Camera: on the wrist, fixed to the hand. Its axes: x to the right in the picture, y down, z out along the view.
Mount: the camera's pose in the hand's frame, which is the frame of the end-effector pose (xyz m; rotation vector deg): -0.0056 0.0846 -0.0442 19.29 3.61 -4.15
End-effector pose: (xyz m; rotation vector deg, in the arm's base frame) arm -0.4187 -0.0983 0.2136 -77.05 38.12 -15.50
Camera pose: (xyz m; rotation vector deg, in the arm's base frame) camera -0.4650 -0.1117 0.1310 -59.69 34.03 -26.58
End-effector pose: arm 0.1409 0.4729 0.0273 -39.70 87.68 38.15
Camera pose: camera 0.0483 0.4947 0.0369 -29.42 92.71 18.47
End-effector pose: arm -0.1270 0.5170 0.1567 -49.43 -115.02 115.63
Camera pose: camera -0.0768 0.5454 0.0804 -43.42 -90.35 124.35
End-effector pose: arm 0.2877 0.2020 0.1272 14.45 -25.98 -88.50
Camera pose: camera 0.3832 0.2040 0.1238 33.31 -37.84 -87.15
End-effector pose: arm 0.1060 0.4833 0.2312 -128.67 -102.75 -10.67
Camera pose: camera 0.1896 0.4484 0.2617 -110.15 -98.95 1.75
